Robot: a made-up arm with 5 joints. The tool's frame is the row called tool. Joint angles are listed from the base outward.
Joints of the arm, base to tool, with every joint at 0 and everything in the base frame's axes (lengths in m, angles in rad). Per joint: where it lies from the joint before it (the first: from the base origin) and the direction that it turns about. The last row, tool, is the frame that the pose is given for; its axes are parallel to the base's.
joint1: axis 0 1 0 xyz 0 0 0.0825
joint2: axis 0 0 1 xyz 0.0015 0.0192 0.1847
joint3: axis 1 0 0 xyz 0.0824 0.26 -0.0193
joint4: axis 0 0 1 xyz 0.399 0.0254 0.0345
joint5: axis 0 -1 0 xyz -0.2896 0.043 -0.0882
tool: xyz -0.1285 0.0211 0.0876
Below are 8 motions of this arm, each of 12 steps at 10 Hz.
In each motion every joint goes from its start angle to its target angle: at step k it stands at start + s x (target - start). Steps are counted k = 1, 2, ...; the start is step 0. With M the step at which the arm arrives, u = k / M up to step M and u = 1 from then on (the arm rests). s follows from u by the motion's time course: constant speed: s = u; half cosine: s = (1 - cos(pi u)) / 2; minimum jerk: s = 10 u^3 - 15 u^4 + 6 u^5.
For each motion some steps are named. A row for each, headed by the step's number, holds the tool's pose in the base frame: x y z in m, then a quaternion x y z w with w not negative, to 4 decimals.
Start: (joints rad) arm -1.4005 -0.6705 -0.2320 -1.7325 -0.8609
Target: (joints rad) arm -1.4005 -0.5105 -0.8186 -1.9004 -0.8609
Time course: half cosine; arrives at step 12
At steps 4, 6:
4: 0.0007 0.1368 0.9326 0.7615 -0.1924 -0.5335 0.3137
6: 0.0447 0.1540 0.9232 0.7249 -0.2364 -0.5761 0.2944

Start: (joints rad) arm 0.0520 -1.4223 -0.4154 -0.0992 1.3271
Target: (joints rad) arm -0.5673 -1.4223 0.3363 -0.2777 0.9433
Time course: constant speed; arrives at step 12
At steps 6, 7, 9, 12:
6: 0.4099 0.0049 0.2170 -0.3209 -0.4356 -0.6458 0.5387
7: 0.4118 0.0073 0.2566 -0.2720 -0.4511 -0.6734 0.5187
9: 0.4015 0.0109 0.3393 -0.1680 -0.4789 -0.7175 0.4771
12: 0.3484 0.0129 0.4624 -0.0002 -0.5120 -0.7539 0.4116

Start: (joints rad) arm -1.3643 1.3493 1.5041 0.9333 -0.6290
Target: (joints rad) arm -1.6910 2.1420 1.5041 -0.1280 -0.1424
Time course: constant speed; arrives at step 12
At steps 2, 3, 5, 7, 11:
2: -0.0225 0.2130 -0.0583 -0.1928 0.0851 0.8958 0.3913
3: -0.0443 0.1826 -0.0730 -0.1954 0.1118 0.8780 0.4225
5: -0.0910 0.1240 -0.0973 -0.2073 0.1543 0.8334 0.4885
7: -0.1421 0.0713 -0.1180 -0.2280 0.1806 0.7782 0.5566
11: -0.2522 -0.0094 -0.1662 -0.2936 0.1808 0.6424 0.6845

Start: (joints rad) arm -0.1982 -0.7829 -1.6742 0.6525 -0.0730
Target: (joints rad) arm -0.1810 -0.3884 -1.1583 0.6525 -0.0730
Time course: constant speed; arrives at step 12
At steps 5, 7, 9, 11, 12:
5: 0.1903 0.1831 0.4682 -0.5334 0.3510 -0.0581 0.7674
7: 0.1721 0.1867 0.4654 -0.5228 0.3143 -0.0298 0.7918
9: 0.1548 0.1885 0.4615 -0.5096 0.2785 0.0005 0.8141
11: 0.1386 0.1887 0.4565 -0.4938 0.2438 0.0325 0.8340
12: 0.1309 0.1882 0.4537 -0.4850 0.2270 0.0492 0.8431

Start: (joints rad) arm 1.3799 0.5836 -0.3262 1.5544 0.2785
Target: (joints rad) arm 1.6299 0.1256 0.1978 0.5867 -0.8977
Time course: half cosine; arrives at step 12
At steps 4, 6, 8, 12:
4: 0.3094 0.0828 -0.2003 0.4392 0.4466 0.6433 0.4402
6: 0.2670 0.0868 -0.1332 0.3428 0.6027 0.5571 0.4570
8: 0.2448 0.1332 -0.0967 0.2642 0.7563 0.4362 0.4098
12: 0.2367 0.1962 -0.1076 0.2140 0.8822 0.2896 0.3034

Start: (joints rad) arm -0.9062 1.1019 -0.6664 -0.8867 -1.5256
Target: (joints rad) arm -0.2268 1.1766 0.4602 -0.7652 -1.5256
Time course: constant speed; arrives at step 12
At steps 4, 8, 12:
4: -0.3279 0.5862 0.0446 -0.1595 0.2919 -0.0089 0.9430
8: -0.3610 0.5618 0.1984 -0.1308 0.5330 0.1142 0.8281
12: -0.3088 0.5269 0.3516 -0.0704 0.7263 0.2262 0.6453

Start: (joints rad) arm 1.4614 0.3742 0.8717 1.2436 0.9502
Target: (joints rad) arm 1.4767 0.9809 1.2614 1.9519 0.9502
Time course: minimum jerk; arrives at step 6
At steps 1, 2, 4, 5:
1: -0.1642 0.2309 -0.1648 0.7627 -0.0213 -0.1244 0.6343
2: -0.1893 0.2889 -0.1815 0.8212 -0.0591 -0.1308 0.5523
4: -0.2378 0.5431 -0.1325 0.9291 -0.1940 -0.1797 0.2585
5: -0.2386 0.6223 -0.0805 0.9351 -0.2354 -0.2026 0.1705

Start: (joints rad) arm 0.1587 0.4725 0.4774 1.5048 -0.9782
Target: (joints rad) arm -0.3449 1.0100 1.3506 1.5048 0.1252
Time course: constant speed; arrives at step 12
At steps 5, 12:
5: 0.3187 0.2547 0.0775 0.1317 -0.0605 0.8865 0.4395
12: 0.1455 0.4320 -0.0976 0.5210 -0.2049 0.8045 0.1984

